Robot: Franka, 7 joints.
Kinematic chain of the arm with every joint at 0, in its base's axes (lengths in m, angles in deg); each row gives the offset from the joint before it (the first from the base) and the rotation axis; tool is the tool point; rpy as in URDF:
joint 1: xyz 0 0 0.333 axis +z
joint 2: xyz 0 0 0 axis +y
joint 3: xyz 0 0 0.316 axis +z
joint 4: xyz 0.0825 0 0 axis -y
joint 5: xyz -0.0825 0 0.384 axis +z
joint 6: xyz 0 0 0 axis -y
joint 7: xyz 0.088 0 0 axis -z
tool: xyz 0 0 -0.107 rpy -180 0 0
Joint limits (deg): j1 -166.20..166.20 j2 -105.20..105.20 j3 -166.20..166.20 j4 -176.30..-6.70 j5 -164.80..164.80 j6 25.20..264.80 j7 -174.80..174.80
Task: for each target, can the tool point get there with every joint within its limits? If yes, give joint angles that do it. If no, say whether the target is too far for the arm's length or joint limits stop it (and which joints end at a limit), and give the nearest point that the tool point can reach.
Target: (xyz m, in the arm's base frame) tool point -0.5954 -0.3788 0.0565
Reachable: yes | joints -114.69 74.92 -45.15 -75.34 46.77 124.06 5.98
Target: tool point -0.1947 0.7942 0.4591
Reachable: yes | joints 101.38 59.74 21.79 -32.70 -79.12 104.21 -38.92
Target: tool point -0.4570 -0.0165 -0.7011
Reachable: no: too far | nearest point -0.3844 -0.0337 -0.3488 | short by 0.360 m
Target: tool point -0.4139 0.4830 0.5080
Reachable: yes | joints 72.37 53.76 75.41 -82.63 -135.90 197.89 -46.39
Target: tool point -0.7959 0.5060 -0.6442
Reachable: no: too far | nearest point -0.5213 0.3314 -0.2424 | short by 0.517 m
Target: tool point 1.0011 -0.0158 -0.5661
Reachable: no: too far | nearest point 0.6541 -0.0103 -0.2100 | short by 0.497 m
